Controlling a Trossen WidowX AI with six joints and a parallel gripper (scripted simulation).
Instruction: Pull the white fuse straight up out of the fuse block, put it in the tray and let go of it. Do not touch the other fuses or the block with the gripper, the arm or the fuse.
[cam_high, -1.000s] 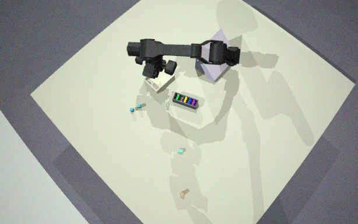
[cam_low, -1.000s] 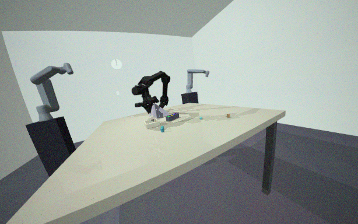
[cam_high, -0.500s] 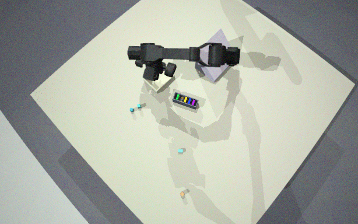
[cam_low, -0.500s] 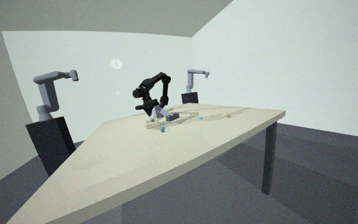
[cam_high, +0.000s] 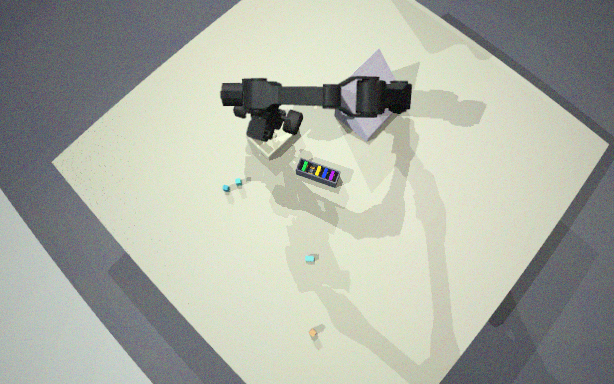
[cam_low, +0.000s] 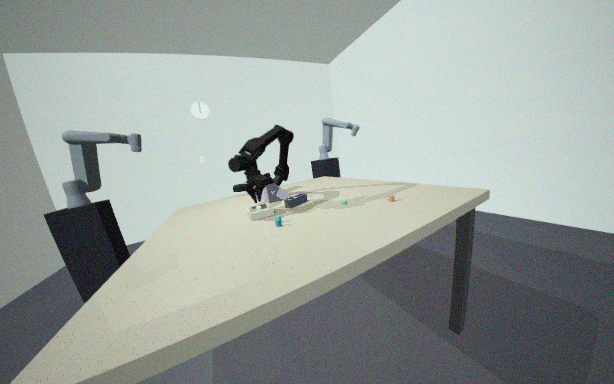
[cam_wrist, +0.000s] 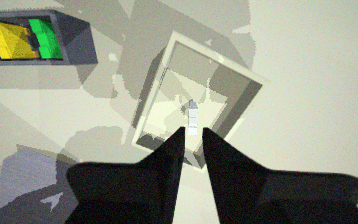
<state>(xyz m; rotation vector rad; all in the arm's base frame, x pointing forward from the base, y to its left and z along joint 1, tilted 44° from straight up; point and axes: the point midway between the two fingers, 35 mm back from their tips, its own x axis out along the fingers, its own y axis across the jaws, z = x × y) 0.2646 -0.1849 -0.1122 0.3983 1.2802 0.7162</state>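
Right now my gripper tip is 30 mm above the white fuse. The rest, counted from my gripper tip: pale cyan piece (240 mm ahead, 310 mm to the left, 50 mm below); then orange piece (400 mm ahead, 430 mm to the left, 50 mm below); then cream tray (50 mm below).
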